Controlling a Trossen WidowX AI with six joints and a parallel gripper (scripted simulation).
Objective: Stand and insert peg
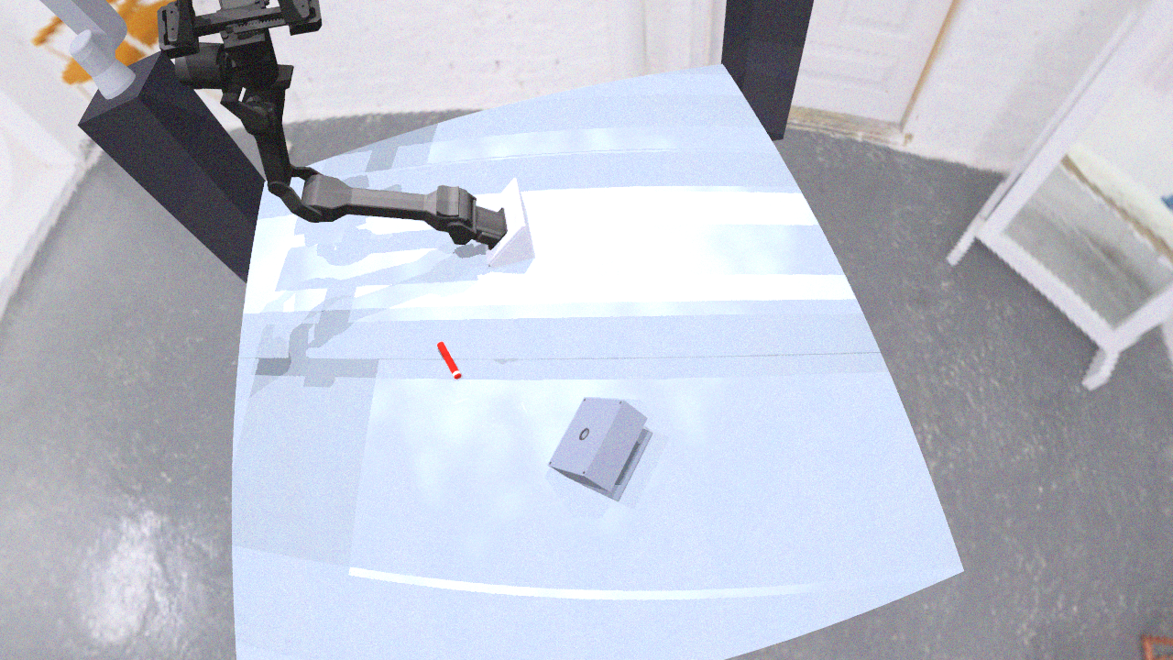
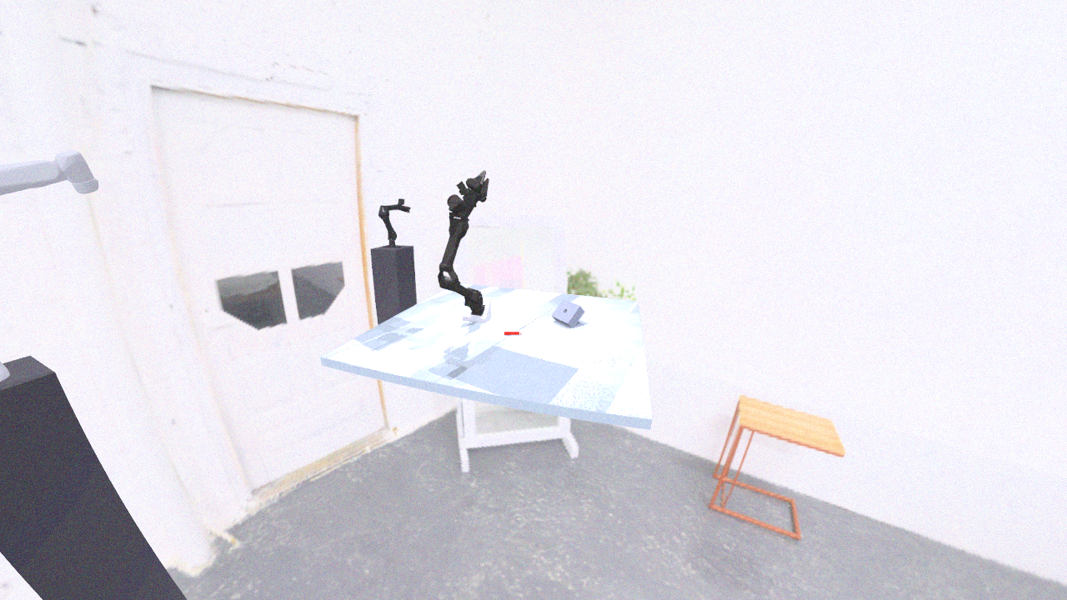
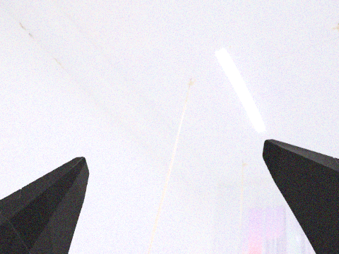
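Now: gripper tip 14 cm short of the red peg, 3 cm to the right of it and 72 cm above it. The rest, counted from my gripper tip: grey sloped panel (35 cm ahead, 26 cm to the left, 68 cm below).
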